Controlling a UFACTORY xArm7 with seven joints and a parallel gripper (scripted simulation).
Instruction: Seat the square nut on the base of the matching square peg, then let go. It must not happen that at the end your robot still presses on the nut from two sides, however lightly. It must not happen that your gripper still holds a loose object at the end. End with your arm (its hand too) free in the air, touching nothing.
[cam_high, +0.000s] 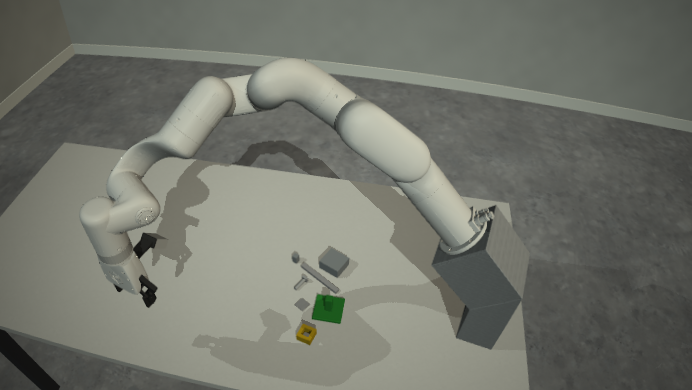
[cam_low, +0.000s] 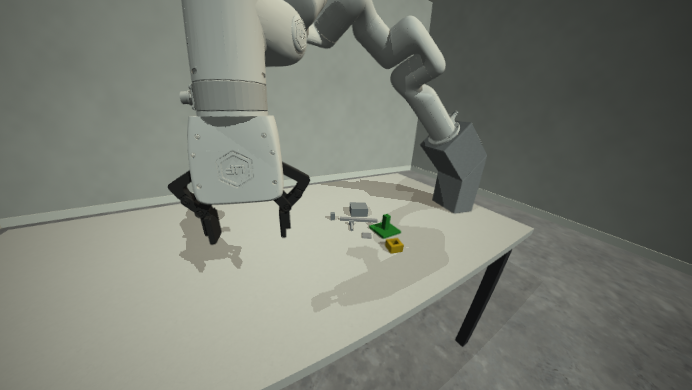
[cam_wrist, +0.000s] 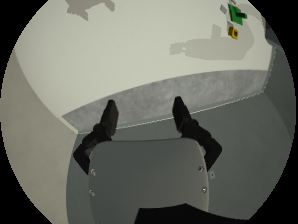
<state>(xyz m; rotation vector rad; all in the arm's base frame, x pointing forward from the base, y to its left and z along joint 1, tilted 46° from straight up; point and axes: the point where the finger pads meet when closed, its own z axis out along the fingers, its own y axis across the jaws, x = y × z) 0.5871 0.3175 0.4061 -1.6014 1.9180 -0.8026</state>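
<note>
My hand is 360 mm past the small flat piece, 190 mm to the left of it and 220 mm above it. From my hand the other things lie so: grey block 420 mm behind, 340 mm to the right, 210 mm below; then thin grey bar 390 mm behind, 290 mm to the right, 220 mm below; then small bolt 340 mm behind, 260 mm to the right, 220 mm below.
</note>
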